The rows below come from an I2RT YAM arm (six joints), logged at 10 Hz.
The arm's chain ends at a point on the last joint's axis. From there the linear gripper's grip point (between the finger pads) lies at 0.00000 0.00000 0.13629 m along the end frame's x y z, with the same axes.
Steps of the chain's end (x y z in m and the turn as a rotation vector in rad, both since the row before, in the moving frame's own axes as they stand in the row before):
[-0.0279, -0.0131, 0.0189, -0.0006, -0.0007, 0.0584]
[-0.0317, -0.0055, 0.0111, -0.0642, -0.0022, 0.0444]
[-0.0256, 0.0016, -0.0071, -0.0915, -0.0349, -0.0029]
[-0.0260, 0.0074, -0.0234, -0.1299, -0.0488, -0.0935]
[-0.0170, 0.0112, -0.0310, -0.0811, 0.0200, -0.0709]
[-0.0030, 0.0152, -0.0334, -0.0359, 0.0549, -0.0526]
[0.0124, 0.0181, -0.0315, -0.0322, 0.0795, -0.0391]
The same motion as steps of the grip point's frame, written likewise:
[-0.0280, -0.0130, 0.0189, -0.0006, -0.0007, 0.0584]
[-0.0322, 0.0032, 0.0108, -0.0642, -0.0022, 0.0444]
[-0.0303, 0.0141, -0.0078, -0.0915, -0.0349, -0.0029]
[-0.0318, 0.0253, -0.0247, -0.1299, -0.0488, -0.0935]
[-0.0139, 0.0221, -0.0315, -0.0811, 0.0200, -0.0709]
[0.0046, 0.0199, -0.0337, -0.0359, 0.0549, -0.0526]
[0.0233, 0.0223, -0.0320, -0.0322, 0.0795, -0.0391]

